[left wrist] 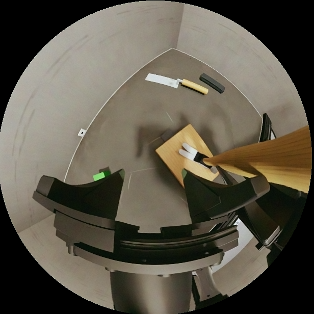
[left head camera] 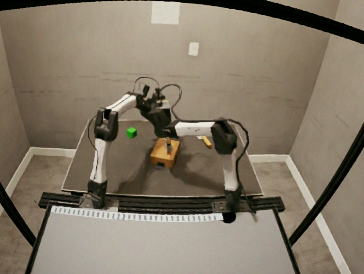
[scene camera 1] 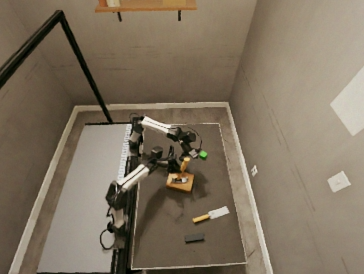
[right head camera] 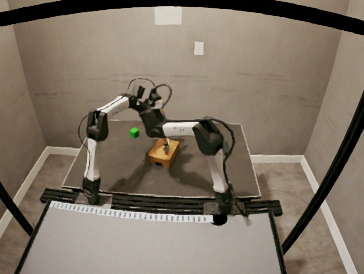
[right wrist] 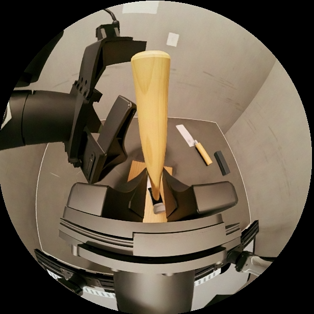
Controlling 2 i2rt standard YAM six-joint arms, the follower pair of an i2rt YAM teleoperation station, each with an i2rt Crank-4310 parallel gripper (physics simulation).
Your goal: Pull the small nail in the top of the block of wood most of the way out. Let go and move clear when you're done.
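Frame: origin at the left arm's base, x right, y up, z back, level; millimetres.
Seen in the pictures: left gripper, between the fingertips: (scene camera 1: 192,162); right gripper, between the fingertips: (scene camera 1: 182,171); left arm's base, origin of its link: (left head camera: 98,204) (scene camera 1: 133,146) (right head camera: 94,201); right arm's base, origin of its link: (left head camera: 231,207) (scene camera 1: 121,231) (right head camera: 224,209).
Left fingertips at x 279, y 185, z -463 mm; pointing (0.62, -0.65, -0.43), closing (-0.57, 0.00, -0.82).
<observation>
Pixels of each thing's top centre, then the offset from my left fingertips to it. "*": a spot on its surface instead. Level surfaces: height alone.
- wooden block, centre of its top: (left head camera: 165,148) (right head camera: 164,148) (scene camera 1: 180,179) dz +85, dx +67, dy -123 mm
- claw hammer, a spot on its surface: (scene camera 1: 185,164) * dz +54, dx +68, dy +119 mm
- green cube, centre of its top: (left head camera: 131,130) (right head camera: 134,130) (scene camera 1: 203,153) dz -114, dx -145, dy -139 mm
- table, height of its surface: dy -185 mm
- knife with a yellow handle, a spot on its surface: (scene camera 1: 201,218) * dz -38, dx +335, dy -145 mm
- dark bar, centre of its top: (right head camera: 225,146) (scene camera 1: 194,237) dz +16, dx +441, dy -156 mm
The wooden block (left head camera: 161,156) (right head camera: 158,158) (scene camera 1: 186,186) (left wrist: 172,150) (right wrist: 135,170) sits on the dark table. A claw hammer (scene camera 1: 185,164) (left wrist: 265,155) (right wrist: 151,100) has its metal head on the block's top, its prongs flat or nearly flat on it and its wooden handle standing up at a slant. My right gripper (right wrist: 154,168) is shut on the handle low down, just above the head. My left gripper (left wrist: 152,170) (scene camera 1: 195,154) is open and empty, above and beside the block, near the handle. The small nail cannot be made out; the claw may hide it.
A green cube (left head camera: 131,132) (right head camera: 134,132) (scene camera 1: 203,155) (left wrist: 99,176) lies on the table (scene camera 1: 165,250) past the left gripper. A knife with a yellow handle (scene camera 1: 201,218) (left wrist: 195,86) (right wrist: 203,153) and a dark bar (scene camera 1: 194,238) (left wrist: 212,83) (right wrist: 221,163) lie on the other side. The two arms are close together.
</observation>
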